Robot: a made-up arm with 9 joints. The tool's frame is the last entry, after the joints.
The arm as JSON. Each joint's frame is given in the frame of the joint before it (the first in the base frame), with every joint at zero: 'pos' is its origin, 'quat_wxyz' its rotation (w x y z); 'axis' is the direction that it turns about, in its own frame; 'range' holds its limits. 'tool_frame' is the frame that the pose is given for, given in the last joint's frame.
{
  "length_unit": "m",
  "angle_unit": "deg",
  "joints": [
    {
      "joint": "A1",
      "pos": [
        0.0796,
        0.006,
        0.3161
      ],
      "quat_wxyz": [
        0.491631,
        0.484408,
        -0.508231,
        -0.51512
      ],
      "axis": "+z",
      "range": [
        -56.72,
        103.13
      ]
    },
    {
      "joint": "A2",
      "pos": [
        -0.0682,
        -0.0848,
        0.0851
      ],
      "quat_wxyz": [
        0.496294,
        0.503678,
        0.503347,
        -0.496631
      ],
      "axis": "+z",
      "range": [
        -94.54,
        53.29
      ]
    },
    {
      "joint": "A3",
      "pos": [
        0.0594,
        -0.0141,
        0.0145
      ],
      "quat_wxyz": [
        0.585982,
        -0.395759,
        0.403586,
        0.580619
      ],
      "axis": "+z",
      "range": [
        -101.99,
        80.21
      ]
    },
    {
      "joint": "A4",
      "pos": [
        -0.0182,
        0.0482,
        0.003
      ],
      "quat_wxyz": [
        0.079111,
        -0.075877,
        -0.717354,
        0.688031
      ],
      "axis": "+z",
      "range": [
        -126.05,
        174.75
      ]
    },
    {
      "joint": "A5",
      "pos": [
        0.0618,
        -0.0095,
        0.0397
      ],
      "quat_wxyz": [
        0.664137,
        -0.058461,
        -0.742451,
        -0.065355
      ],
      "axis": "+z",
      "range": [
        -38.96,
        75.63
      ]
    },
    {
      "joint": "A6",
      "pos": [
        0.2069,
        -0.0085,
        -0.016
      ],
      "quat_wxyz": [
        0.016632,
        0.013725,
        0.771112,
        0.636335
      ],
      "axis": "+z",
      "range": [
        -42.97,
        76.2
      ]
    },
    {
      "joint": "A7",
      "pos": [
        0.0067,
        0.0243,
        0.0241
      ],
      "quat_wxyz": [
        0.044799,
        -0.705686,
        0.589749,
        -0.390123
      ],
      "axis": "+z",
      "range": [
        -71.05,
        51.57
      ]
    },
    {
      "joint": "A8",
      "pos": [
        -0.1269,
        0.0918,
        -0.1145
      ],
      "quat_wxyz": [
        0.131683,
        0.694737,
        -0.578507,
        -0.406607
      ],
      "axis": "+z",
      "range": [
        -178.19,
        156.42
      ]
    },
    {
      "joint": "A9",
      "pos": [
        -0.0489,
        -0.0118,
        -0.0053
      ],
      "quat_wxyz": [
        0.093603,
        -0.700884,
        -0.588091,
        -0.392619
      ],
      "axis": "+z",
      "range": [
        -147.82,
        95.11
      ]
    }
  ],
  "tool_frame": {
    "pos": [
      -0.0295,
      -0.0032,
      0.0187
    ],
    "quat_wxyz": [
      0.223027,
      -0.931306,
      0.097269,
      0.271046
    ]
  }
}
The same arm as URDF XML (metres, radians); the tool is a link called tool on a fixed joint. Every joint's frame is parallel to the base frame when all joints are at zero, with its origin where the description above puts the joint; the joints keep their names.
<robot name="arm">
  <link name="base"/>
  <link name="link1"/>
  <link name="link2"/>
  <link name="link3"/>
  <link name="link4"/>
  <link name="link5"/>
  <link name="link6"/>
  <link name="link7"/>
  <link name="link8"/>
  <link name="link9"/>
  <link name="tool"/>
  <joint name="A1" type="revolute">
    <parent link="base"/>
    <child link="link1"/>
    <origin xyz="0.0796 0.006 0.3161" rpy="0 0 0"/>
    <axis xyz="-0.998781 0.047299 0.0141"/>
    <limit lower="-0.99" upper="1.8"/>
  </joint>
  <joint name="A2" type="revolute">
    <parent link="link1"/>
    <child link="link2"/>
    <origin xyz="-0.083 0.0721 -0.0836" rpy="0 0 0"/>
    <axis xyz="0 0 -1"/>
    <limit lower="-1.65" upper="0.9301"/>
  </joint>
  <joint name="A3" type="revolute">
    <parent link="link2"/>
    <child link="link3"/>
    <origin xyz="0.06 0.0113 -0.0145" rpy="0 0 0"/>
    <axis xyz="-0.030699 -0.932066 -0.360987"/>
    <limit lower="-1.7801" upper="1.3999"/>
  </joint>
  <joint name="A4" type="revolute">
    <parent link="link3"/>
    <child link="link4"/>
    <origin xyz="-0.048 0.0054 -0.0183" rpy="0 0 0"/>
    <axis xyz="0.979488 0.082599 -0.183798"/>
    <limit lower="-2.2" upper="3.05"/>
  </joint>
  <joint name="A5" type="revolute">
    <parent link="link4"/>
    <child link="link5"/>
    <origin xyz="0.0266 0.0161 -0.0672" rpy="0 0 0"/>
    <axis xyz="0.087902 -0.189604 0.977918"/>
    <limit lower="-0.68" upper="1.32"/>
  </joint>
  <joint name="A6" type="revolute">
    <parent link="link5"/>
    <child link="link6"/>
    <origin xyz="0.2048 0.0036 -0.0341" rpy="0 0 0"/>
    <axis xyz="0 1 0"/>
    <limit lower="-0.75" upper="1.3299"/>
  </joint>
  <joint name="A7" type="revolute">
    <parent link="link6"/>
    <child link="link7"/>
    <origin xyz="-0.0047 0.0241 0.0248" rpy="0 0 0"/>
    <axis xyz="-0.633694 -0.691594 -0.346597"/>
    <limit lower="-1.2401" upper="0.9001"/>
  </joint>
  <joint name="A8" type="revolute">
    <parent link="link7"/>
    <child link="link8"/>
    <origin xyz="0.1522 -0.032 0.116" rpy="0 0 0"/>
    <axis xyz="0.674178 -0.068598 0.735376"/>
    <limit lower="-3.11" upper="2.73"/>
  </joint>
  <joint name="A9" type="revolute">
    <parent link="link8"/>
    <child link="link9"/>
    <origin xyz="0.025 -0.0293 -0.0328" rpy="0 0 0"/>
    <axis xyz="-1 0 0"/>
    <limit lower="-2.5799" upper="1.66"/>
  </joint>
  <joint name="tool_fixed" type="fixed">
    <parent link="link9"/>
    <child link="tool"/>
    <origin xyz="-0.0187 0.0129 -0.0267" rpy="-1.7678 -0.7425 -0.7316"/>
  </joint>
</robot>

